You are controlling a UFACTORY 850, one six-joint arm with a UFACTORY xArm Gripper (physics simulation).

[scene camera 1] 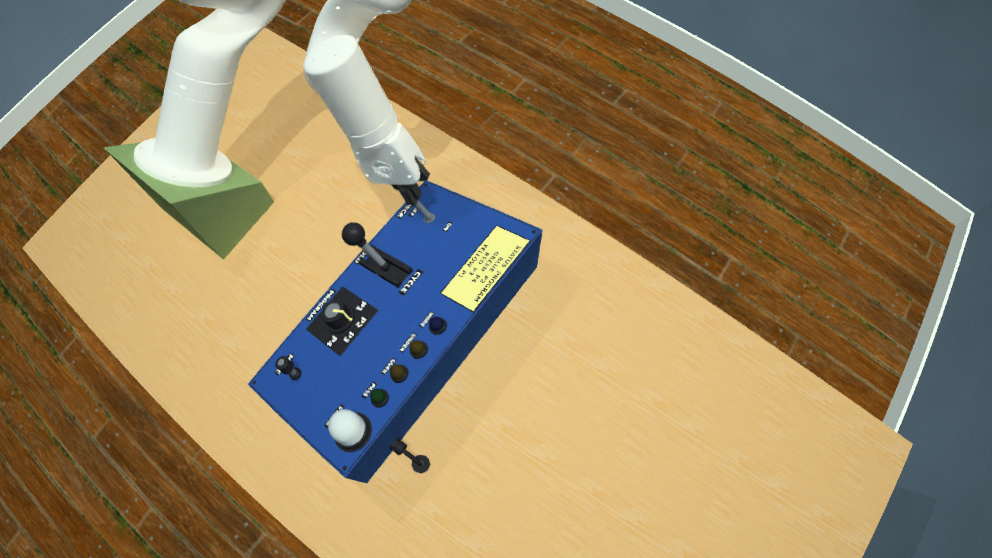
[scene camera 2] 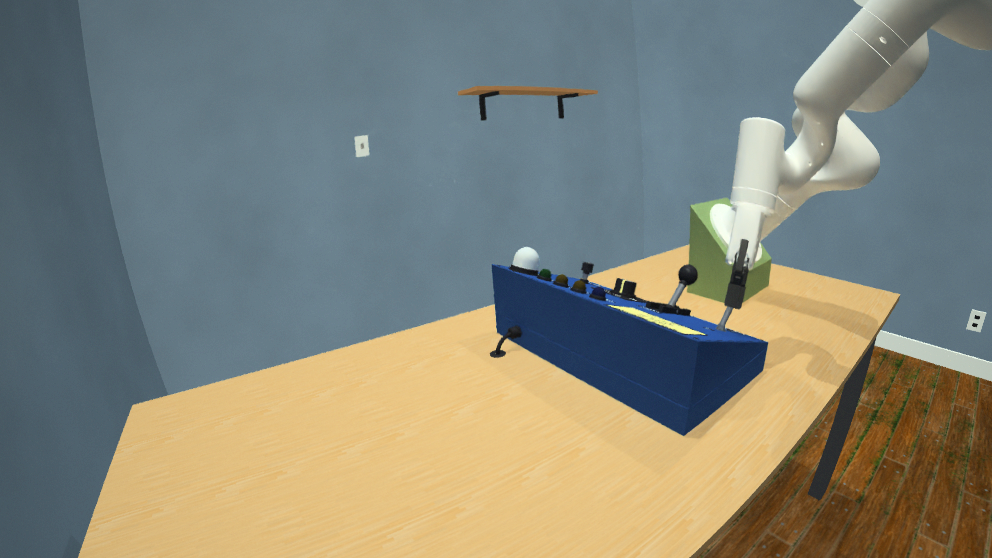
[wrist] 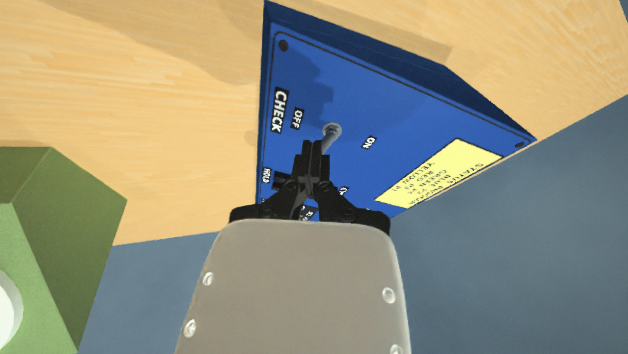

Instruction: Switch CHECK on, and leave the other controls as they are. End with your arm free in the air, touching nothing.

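The blue control panel (scene camera 1: 478, 213) (scene camera 2: 589, 340) (wrist: 395, 107) stands on the table. Its grey CHECK toggle (scene camera 1: 428, 216) (scene camera 2: 724, 320) (wrist: 330, 135) is near one end, between the OFF label (wrist: 297, 118) and the ON label (wrist: 369, 142). In scene camera 1 the toggle leans from its base toward the OFF side. My gripper (scene camera 1: 414, 200) (scene camera 2: 733, 303) (wrist: 313, 151) is shut and empty. Its fingertips are at the toggle's upper end, on the OFF side, and partly hide it. Whether they touch it I cannot tell.
The ball-topped CYCLE lever (scene camera 1: 353, 233) (scene camera 2: 687, 274) stands beside the gripper. Farther along are the PROGRAM knob (scene camera 1: 335, 313) (scene camera 2: 625, 287), a small black switch (scene camera 1: 285, 365) (scene camera 2: 586, 267), several lamps and a white dome (scene camera 1: 346, 427) (scene camera 2: 525, 258). A green block (scene camera 1: 228, 215) (scene camera 2: 714, 267) carries the arm.
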